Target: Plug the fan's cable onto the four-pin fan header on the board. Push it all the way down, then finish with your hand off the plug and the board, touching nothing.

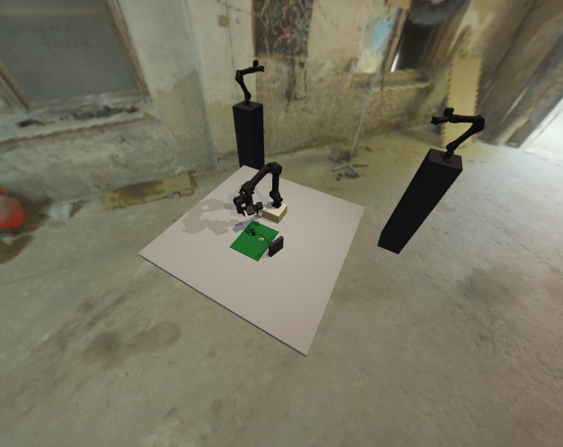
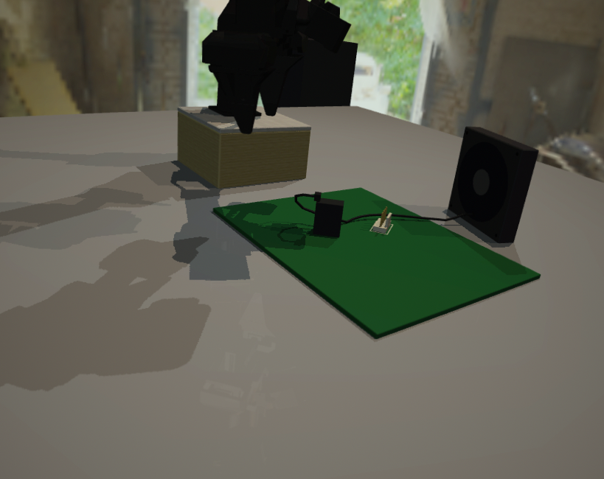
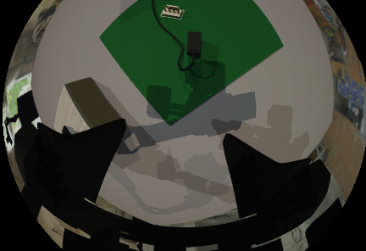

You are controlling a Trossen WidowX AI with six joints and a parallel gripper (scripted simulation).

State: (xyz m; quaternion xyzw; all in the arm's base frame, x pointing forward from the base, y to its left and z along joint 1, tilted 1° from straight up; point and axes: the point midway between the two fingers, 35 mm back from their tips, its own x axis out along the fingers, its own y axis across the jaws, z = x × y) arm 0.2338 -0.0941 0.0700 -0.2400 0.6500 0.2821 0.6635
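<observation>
Now: gripper tip 70 mm short of the black fan plug, 60 mm to the right of it and 100 mm above it. Also, from my gripper tip: four-pin header 80 mm ahead, 130 mm to the left, 120 mm below; then green board 100 mm ahead, 90 mm to the left, 130 mm below; then black fan 110 mm ahead, 270 mm to the left, 60 mm below.
</observation>
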